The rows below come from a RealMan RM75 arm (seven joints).
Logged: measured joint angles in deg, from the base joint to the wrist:
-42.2, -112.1, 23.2, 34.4, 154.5, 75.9, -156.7
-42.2, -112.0, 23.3, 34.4, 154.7, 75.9, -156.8
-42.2, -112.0, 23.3, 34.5, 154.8, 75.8, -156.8
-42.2, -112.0, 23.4, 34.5, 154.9, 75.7, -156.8
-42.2, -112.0, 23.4, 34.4, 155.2, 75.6, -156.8
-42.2, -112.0, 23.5, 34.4, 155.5, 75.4, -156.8
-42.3, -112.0, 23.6, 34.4, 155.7, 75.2, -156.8
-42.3, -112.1, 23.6, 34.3, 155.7, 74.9, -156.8
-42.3, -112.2, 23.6, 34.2, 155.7, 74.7, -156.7
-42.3, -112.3, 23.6, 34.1, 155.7, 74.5, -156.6
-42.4, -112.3, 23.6, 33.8, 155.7, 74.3, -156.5
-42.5, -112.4, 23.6, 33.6, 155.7, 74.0, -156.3
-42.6, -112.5, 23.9, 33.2, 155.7, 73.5, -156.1
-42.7, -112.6, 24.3, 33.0, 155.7, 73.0, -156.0
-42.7, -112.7, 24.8, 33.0, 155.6, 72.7, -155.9
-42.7, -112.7, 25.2, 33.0, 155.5, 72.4, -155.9
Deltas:
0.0, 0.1, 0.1, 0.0, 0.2, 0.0, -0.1
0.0, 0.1, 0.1, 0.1, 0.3, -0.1, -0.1
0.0, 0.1, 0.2, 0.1, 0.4, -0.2, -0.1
0.0, 0.1, 0.2, 0.0, 0.7, -0.3, -0.1
0.0, 0.1, 0.3, 0.0, 1.0, -0.5, -0.1
-0.1, 0.1, 0.4, 0.0, 1.2, -0.7, -0.1
-0.1, 0.0, 0.4, -0.1, 1.2, -1.0, -0.1
-0.1, -0.1, 0.4, -0.2, 1.2, -1.2, 0.0
-0.1, -0.2, 0.4, -0.3, 1.2, -1.4, 0.1
-0.2, -0.2, 0.4, -0.6, 1.2, -1.6, 0.2
-0.3, -0.3, 0.4, -0.8, 1.2, -1.9, 0.4
-0.4, -0.4, 0.7, -1.2, 1.2, -2.4, 0.6
-0.5, -0.5, 1.1, -1.4, 1.2, -2.9, 0.7
-0.5, -0.6, 1.6, -1.4, 1.1, -3.2, 0.8
-0.5, -0.6, 2.0, -1.4, 1.0, -3.5, 0.8

